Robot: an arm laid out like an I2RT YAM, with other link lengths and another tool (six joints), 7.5 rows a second.
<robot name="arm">
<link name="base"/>
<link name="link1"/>
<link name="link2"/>
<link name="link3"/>
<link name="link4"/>
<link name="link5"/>
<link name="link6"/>
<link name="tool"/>
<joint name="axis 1" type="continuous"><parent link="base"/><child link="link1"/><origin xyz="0 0 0.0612" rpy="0 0 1.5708"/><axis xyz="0 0 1"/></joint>
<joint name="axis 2" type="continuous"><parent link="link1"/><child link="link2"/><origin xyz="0.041 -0.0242 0.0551" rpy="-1.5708 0 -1.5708"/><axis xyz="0 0 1"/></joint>
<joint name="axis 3" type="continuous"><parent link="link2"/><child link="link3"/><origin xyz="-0.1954 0 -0.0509" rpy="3.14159 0 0"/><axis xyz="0 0 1"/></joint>
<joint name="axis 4" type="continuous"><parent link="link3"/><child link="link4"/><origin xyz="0.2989 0.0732 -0.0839" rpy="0 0 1.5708"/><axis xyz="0 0 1"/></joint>
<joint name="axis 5" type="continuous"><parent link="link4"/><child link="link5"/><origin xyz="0.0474 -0.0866 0.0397" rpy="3.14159 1.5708 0"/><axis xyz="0 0 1"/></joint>
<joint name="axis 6" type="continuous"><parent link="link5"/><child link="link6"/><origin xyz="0 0.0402 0.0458" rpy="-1.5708 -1.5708 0"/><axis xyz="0 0 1"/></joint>
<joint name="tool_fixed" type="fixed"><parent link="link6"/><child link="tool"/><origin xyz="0.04 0.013 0.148" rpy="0 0.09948 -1.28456"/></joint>
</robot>
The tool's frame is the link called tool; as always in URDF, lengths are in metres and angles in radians. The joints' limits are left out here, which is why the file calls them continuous.
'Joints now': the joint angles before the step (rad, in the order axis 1, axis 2, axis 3, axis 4, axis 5, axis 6). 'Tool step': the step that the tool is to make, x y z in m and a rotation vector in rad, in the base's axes. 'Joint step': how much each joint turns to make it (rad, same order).
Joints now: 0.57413 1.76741 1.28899 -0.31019 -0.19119 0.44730
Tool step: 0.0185 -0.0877 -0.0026 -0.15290 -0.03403 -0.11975
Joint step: -0.12291 -0.14969 -0.11644 -0.09313 0.10751 -0.10544
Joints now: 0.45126 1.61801 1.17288 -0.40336 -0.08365 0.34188
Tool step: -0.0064 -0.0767 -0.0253 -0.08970 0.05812 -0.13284
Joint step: -0.12267 -0.10905 -0.14252 -0.05606 0.05383 -0.03016
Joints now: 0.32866 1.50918 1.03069 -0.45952 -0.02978 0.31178
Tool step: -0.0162 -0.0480 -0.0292 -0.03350 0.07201 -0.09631
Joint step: -0.09090 -0.05499 -0.11559 -0.01793 0.01303 -0.00221
